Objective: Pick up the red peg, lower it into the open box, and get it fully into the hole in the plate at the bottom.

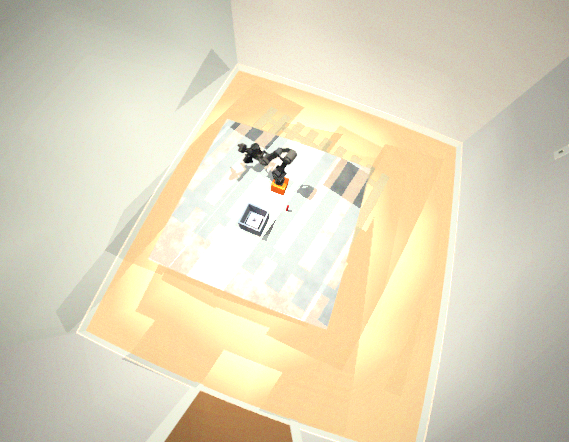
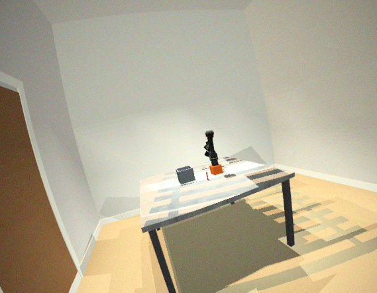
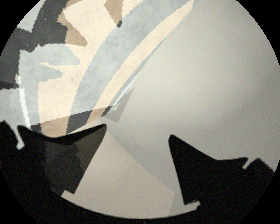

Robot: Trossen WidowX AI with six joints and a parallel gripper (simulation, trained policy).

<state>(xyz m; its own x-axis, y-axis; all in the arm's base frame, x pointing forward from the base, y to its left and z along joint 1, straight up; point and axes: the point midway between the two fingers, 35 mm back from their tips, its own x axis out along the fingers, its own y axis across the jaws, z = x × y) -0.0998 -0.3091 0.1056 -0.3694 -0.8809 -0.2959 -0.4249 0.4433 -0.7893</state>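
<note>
My gripper tip is 27 cm short of the red peg, 46 cm to the right of it and 15 cm above it. Also, from my gripper tip: pale plate: 45 cm ahead, 28 cm to the left, 14 cm below.
</note>
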